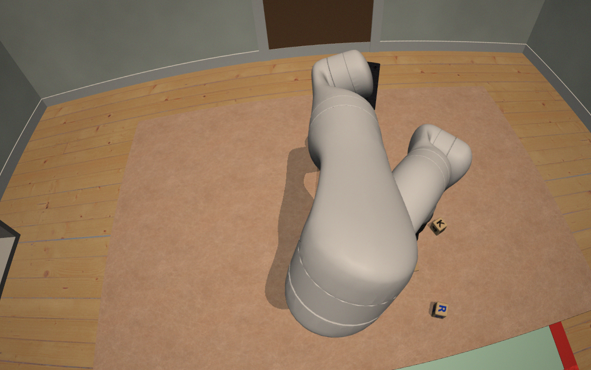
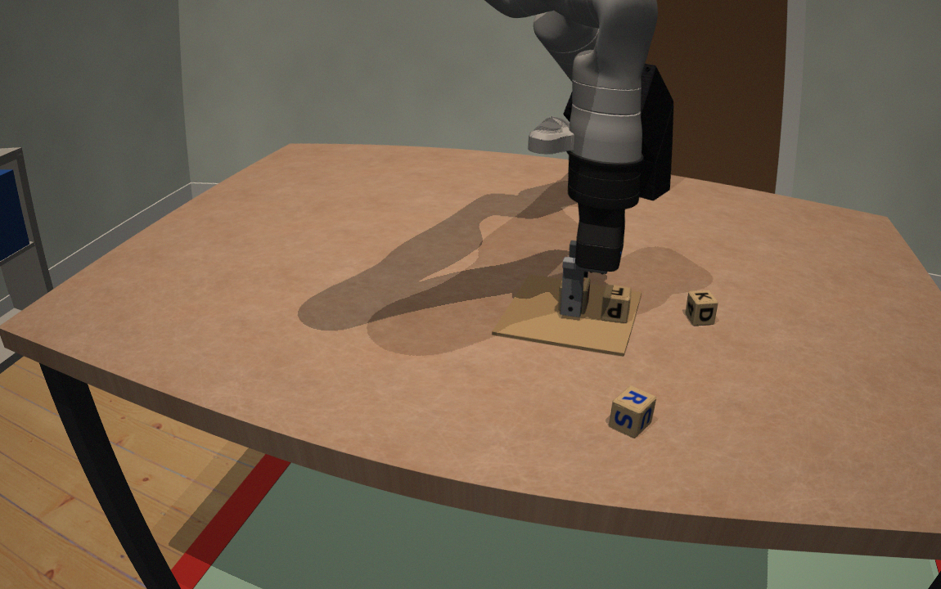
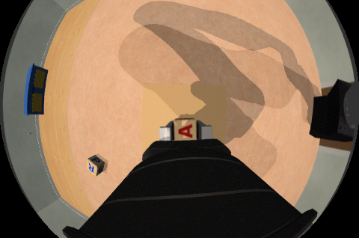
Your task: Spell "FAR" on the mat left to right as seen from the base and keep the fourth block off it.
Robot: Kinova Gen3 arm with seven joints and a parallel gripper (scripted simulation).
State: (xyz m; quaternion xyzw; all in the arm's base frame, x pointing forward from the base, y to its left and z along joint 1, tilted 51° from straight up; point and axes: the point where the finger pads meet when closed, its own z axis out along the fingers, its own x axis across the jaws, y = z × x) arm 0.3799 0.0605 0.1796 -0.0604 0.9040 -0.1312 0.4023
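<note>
My gripper is now 20 mm above the tan mat. From my hand the other things lie so: F block (50 mm to the left, 10 mm below); then R block (180 mm ahead, 90 mm to the left, 10 mm below); then K block (30 mm behind, 150 mm to the left, 10 mm below).
</note>
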